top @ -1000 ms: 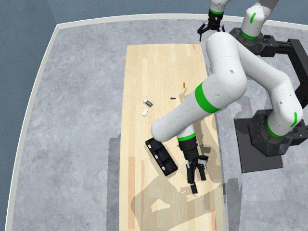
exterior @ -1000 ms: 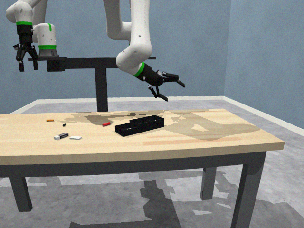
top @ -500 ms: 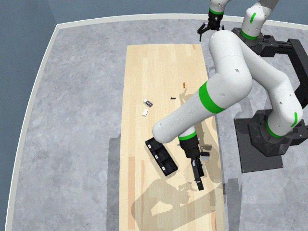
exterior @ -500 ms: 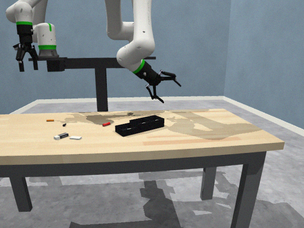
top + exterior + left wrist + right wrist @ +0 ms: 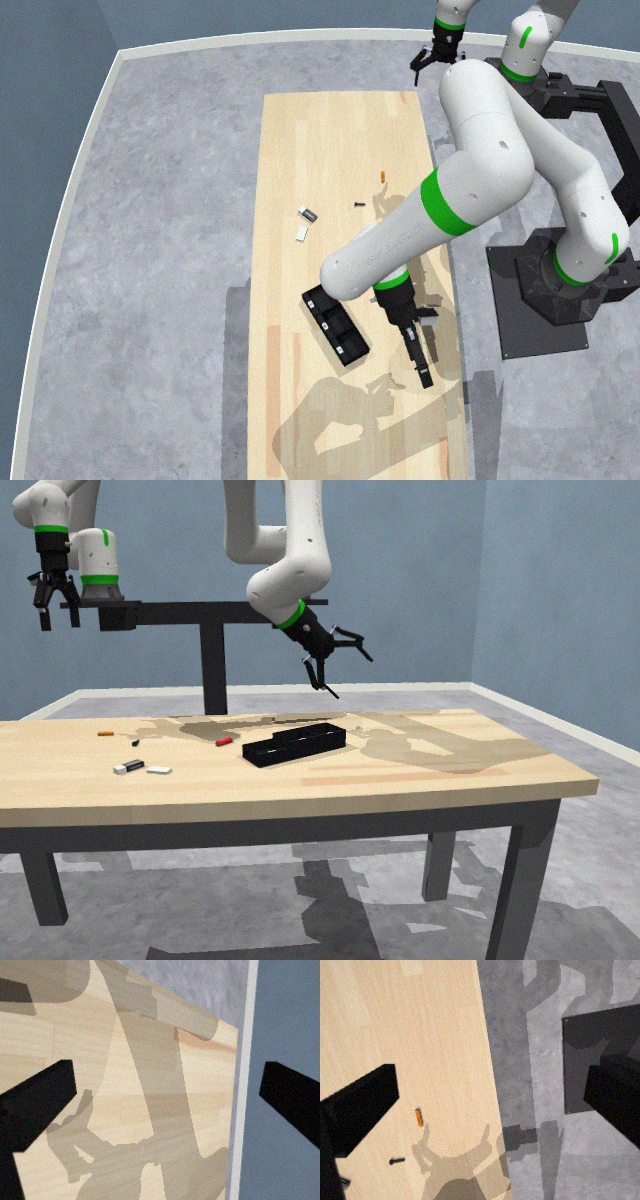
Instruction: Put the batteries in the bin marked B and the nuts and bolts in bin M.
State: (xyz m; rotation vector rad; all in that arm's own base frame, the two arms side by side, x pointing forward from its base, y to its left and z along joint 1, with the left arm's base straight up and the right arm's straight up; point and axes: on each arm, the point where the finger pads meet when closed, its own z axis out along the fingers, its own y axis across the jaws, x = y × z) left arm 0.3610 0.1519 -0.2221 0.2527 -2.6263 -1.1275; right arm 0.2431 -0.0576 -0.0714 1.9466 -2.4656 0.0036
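The black three-part bin block lies 23 cm ahead of my left hand, 17 cm to the right of it and 13 cm below it. The rest, counted from my left hand: dark bolt: 16 cm ahead, 59 cm to the right, 14 cm below; then flat white block: 34 cm ahead, 47 cm to the right, 15 cm below; then red battery: 16 cm ahead, 36 cm to the right, 14 cm below.
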